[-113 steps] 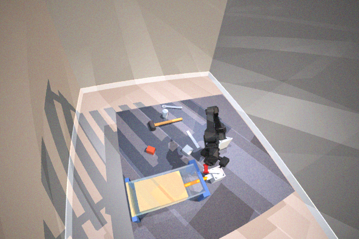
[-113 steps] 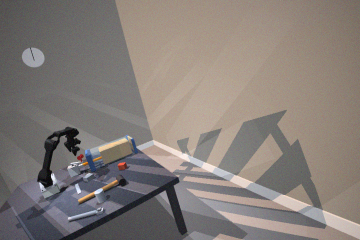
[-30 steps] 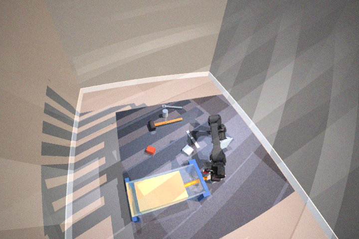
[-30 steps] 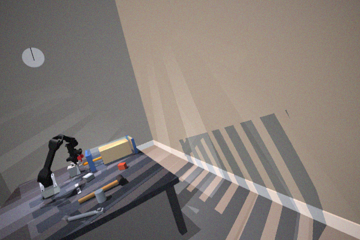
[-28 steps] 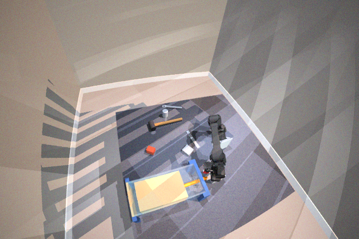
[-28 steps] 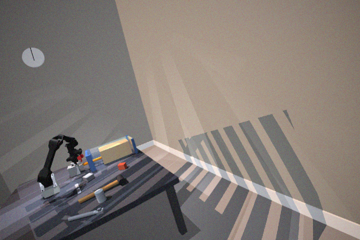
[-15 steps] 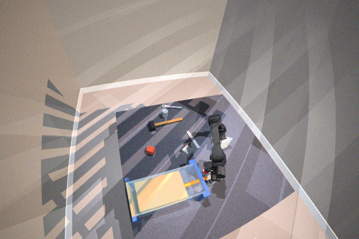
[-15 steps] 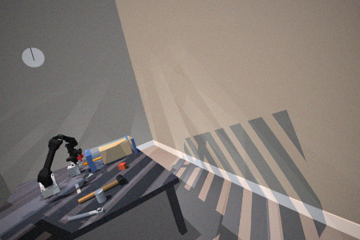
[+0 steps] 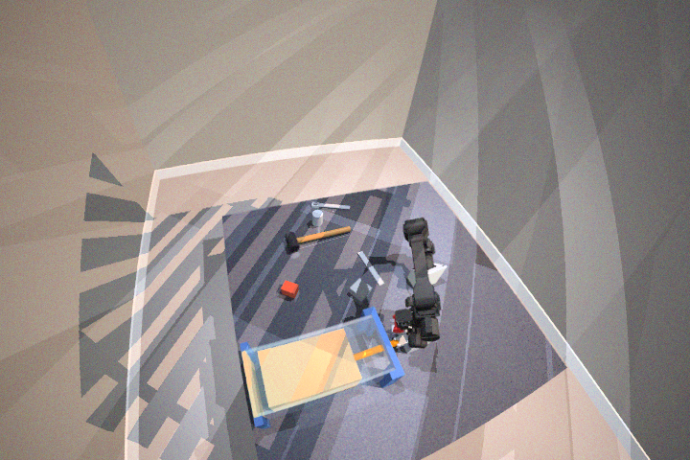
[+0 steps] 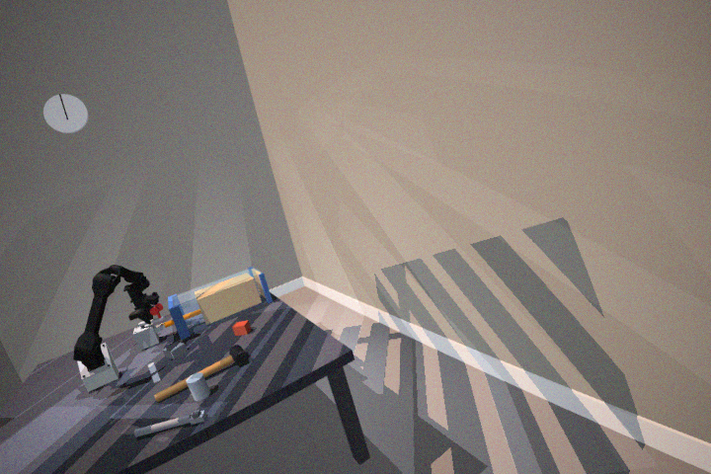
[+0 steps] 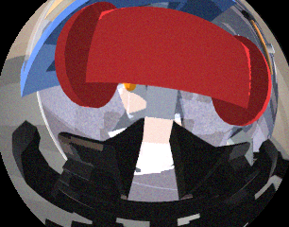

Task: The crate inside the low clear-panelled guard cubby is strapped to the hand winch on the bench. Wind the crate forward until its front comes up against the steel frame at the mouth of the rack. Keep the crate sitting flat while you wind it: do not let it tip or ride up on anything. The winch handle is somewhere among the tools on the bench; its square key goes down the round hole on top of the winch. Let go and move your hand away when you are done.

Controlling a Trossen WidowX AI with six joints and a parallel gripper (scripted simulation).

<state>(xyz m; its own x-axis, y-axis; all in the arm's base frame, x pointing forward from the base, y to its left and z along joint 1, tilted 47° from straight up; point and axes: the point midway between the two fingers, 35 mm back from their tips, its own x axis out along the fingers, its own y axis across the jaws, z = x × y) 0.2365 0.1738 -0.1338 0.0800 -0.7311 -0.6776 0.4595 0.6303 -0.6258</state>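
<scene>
My gripper tip is 50 mm short of the red knob, 20 mm to the left of it and 50 mm below it. The rest, counted from my gripper tip: blue frame (120 mm ahead, 10 mm to the left, 10 mm above); then winch handle (10 mm ahead, 10 mm to the right, 20 mm above); then winch (60 mm behind, 10 mm to the left, 70 mm below).
</scene>
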